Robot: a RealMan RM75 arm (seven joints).
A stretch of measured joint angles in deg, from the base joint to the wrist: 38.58, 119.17, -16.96, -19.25, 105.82, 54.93, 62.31; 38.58, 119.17, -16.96, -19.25, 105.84, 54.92, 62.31; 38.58, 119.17, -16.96, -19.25, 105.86, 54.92, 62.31; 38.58, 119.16, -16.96, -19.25, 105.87, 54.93, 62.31; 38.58, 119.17, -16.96, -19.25, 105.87, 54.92, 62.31; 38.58, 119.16, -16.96, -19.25, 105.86, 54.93, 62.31; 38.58, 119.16, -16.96, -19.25, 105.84, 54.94, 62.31; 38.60, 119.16, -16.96, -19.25, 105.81, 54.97, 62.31; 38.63, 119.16, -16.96, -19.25, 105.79, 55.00, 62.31; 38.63, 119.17, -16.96, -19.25, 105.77, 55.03, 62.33; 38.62, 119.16, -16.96, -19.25, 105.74, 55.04, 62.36; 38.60, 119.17, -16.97, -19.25, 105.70, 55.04, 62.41; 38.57, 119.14, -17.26, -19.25, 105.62, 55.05, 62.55; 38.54, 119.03, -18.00, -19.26, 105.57, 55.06, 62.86; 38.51, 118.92, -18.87, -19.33, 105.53, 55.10, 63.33; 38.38, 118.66, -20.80, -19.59, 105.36, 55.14, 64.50; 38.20, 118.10, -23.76, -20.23, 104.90, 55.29, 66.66; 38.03, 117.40, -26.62, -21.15, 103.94, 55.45, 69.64; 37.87, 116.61, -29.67, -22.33, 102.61, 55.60, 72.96; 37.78, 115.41, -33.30, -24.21, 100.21, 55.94, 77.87
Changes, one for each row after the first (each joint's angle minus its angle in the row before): 0.00, 0.00, 0.00, 0.00, 0.02, -0.01, 0.00; 0.00, 0.00, 0.00, 0.00, 0.02, 0.00, 0.00; 0.00, -0.01, 0.00, 0.00, 0.01, 0.01, 0.00; 0.00, 0.01, 0.00, 0.00, 0.00, -0.01, 0.00; 0.00, -0.01, 0.00, 0.00, -0.01, 0.01, 0.00; 0.00, 0.00, 0.00, 0.00, -0.02, 0.01, 0.00; 0.02, 0.00, 0.00, 0.00, -0.03, 0.03, 0.00; 0.03, 0.00, 0.00, 0.00, -0.02, 0.03, 0.00; 0.00, 0.01, 0.00, 0.00, -0.02, 0.03, 0.02; -0.01, -0.01, 0.00, 0.00, -0.03, 0.01, 0.03; -0.02, 0.01, -0.01, 0.00, -0.04, 0.00, 0.05; -0.03, -0.03, -0.29, 0.00, -0.08, 0.01, 0.14; -0.03, -0.11, -0.74, -0.01, -0.05, 0.01, 0.31; -0.03, -0.11, -0.87, -0.07, -0.04, 0.04, 0.47; -0.13, -0.26, -1.93, -0.26, -0.17, 0.04, 1.17; -0.18, -0.56, -2.96, -0.64, -0.46, 0.15, 2.16; -0.17, -0.70, -2.86, -0.92, -0.96, 0.16, 2.98; -0.16, -0.79, -3.05, -1.18, -1.33, 0.15, 3.32; -0.09, -1.20, -3.63, -1.88, -2.40, 0.34, 4.91
